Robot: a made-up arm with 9 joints. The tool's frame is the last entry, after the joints.
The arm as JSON. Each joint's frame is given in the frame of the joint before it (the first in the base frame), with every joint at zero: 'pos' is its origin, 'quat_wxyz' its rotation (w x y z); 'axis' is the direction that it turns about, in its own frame. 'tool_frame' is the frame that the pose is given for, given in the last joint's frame.
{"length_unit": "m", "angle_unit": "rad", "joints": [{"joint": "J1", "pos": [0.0, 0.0, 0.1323], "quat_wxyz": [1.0, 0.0, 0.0, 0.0], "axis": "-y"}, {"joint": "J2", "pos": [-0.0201, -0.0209, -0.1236], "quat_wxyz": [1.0, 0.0, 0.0, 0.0], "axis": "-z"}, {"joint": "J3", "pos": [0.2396, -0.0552, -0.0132], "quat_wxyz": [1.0, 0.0, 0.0, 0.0], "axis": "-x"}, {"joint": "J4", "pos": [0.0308, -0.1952, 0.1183], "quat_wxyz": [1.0, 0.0, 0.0, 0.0], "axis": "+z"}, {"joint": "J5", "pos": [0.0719, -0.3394, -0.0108], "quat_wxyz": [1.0, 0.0, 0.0, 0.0], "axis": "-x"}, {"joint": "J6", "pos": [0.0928, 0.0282, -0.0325], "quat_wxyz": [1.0, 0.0, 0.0, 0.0], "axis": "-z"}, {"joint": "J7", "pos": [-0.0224, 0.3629, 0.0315], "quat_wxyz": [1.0, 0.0, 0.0, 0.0], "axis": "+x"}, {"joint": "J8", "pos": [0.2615, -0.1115, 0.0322], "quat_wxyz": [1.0, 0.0, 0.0, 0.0], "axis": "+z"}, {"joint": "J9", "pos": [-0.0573, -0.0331, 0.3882], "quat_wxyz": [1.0, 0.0, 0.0, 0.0], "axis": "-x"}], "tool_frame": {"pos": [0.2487, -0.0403, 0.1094], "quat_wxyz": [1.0, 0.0, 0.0, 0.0]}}
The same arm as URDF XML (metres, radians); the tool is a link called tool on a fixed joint. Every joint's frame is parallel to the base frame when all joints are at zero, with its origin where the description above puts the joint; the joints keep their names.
<robot name="arm">
<link name="base_link"/>
<link name="link1"/>
<link name="link2"/>
<link name="link3"/>
<link name="link4"/>
<link name="link5"/>
<link name="link6"/>
<link name="link7"/>
<link name="link8"/>
<link name="link9"/>
<link name="tool"/>
<joint name="J1" type="continuous"><parent link="base_link"/><child link="link1"/><origin xyz="0 0 0.1323" rpy="0 0 0"/><axis xyz="0 -1 0"/></joint>
<joint name="J2" type="continuous"><parent link="link1"/><child link="link2"/><origin xyz="-0.0201 -0.0209 -0.1236" rpy="0 0 0"/><axis xyz="0 0 -1"/></joint>
<joint name="J3" type="continuous"><parent link="link2"/><child link="link3"/><origin xyz="0.2396 -0.0552 -0.0132" rpy="0 0 0"/><axis xyz="-1 0 0"/></joint>
<joint name="J4" type="continuous"><parent link="link3"/><child link="link4"/><origin xyz="0.0308 -0.1952 0.1183" rpy="0 0 0"/><axis xyz="0 0 1"/></joint>
<joint name="J5" type="continuous"><parent link="link4"/><child link="link5"/><origin xyz="0.0719 -0.3394 -0.0108" rpy="0 0 0"/><axis xyz="-1 0 0"/></joint>
<joint name="J6" type="continuous"><parent link="link5"/><child link="link6"/><origin xyz="0.0928 0.0282 -0.0325" rpy="0 0 0"/><axis xyz="0 0 -1"/></joint>
<joint name="J7" type="continuous"><parent link="link6"/><child link="link7"/><origin xyz="-0.0224 0.3629 0.0315" rpy="0 0 0"/><axis xyz="1 0 0"/></joint>
<joint name="J8" type="continuous"><parent link="link7"/><child link="link8"/><origin xyz="0.2615 -0.1115 0.0322" rpy="0 0 0"/><axis xyz="0 0 1"/></joint>
<joint name="J9" type="continuous"><parent link="link8"/><child link="link9"/><origin xyz="-0.0573 -0.0331 0.3882" rpy="0 0 0"/><axis xyz="-1 0 0"/></joint>
<joint name="tool_fixed" type="fixed"><parent link="link9"/><child link="tool"/><origin xyz="0.2487 -0.0403 0.1094" rpy="0 0 0"/></joint>
</robot>

